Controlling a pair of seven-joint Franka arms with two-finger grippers.
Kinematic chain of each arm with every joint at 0, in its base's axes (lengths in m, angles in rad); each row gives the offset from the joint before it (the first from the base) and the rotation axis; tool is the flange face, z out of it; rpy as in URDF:
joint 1: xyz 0 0 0.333 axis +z
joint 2: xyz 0 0 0 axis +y
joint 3: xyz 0 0 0.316 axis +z
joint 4: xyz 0.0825 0 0 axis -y
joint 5: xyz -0.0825 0 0.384 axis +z
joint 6: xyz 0 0 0 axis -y
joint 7: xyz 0.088 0 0 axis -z
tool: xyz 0 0 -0.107 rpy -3.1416 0 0
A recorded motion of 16 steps. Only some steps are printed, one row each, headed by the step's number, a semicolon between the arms.
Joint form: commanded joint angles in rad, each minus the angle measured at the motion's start. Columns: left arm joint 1, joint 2, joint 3, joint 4, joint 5, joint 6, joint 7; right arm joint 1, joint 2, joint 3, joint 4, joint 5, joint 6, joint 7.
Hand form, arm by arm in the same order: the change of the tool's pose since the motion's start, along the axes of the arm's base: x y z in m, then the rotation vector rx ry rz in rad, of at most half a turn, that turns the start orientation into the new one. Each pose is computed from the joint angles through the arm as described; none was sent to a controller.
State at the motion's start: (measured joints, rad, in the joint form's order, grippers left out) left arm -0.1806 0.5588 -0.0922 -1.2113 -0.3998 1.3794 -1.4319; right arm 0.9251 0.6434 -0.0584 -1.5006 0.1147 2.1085 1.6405
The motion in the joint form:
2: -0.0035 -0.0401 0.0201 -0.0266 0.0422 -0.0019 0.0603; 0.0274 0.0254 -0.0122 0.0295 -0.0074 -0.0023 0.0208
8: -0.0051 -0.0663 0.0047 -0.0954 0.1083 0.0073 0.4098; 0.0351 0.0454 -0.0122 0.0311 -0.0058 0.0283 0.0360
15: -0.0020 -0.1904 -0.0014 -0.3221 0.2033 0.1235 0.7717; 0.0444 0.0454 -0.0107 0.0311 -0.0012 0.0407 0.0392
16: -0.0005 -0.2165 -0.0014 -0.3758 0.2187 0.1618 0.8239; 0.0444 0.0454 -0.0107 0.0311 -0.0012 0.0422 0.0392
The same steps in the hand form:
2: -0.0045 0.0134 0.0120 0.0228 -0.0424 -0.0470; -0.0060 0.0123 -0.0047 -0.0091 -0.0125 0.0023
8: -0.0162 0.0136 -0.0026 -0.0744 -0.1155 -0.3726; -0.0084 0.0176 -0.0156 -0.0014 -0.0211 -0.0075
15: -0.0461 0.0290 -0.0203 -0.1367 -0.2106 -0.6972; -0.0136 0.0233 -0.0146 0.0108 -0.0255 -0.0035
16: -0.0523 0.0330 -0.0263 -0.1405 -0.2297 -0.7425; -0.0135 0.0234 -0.0144 0.0120 -0.0264 -0.0036

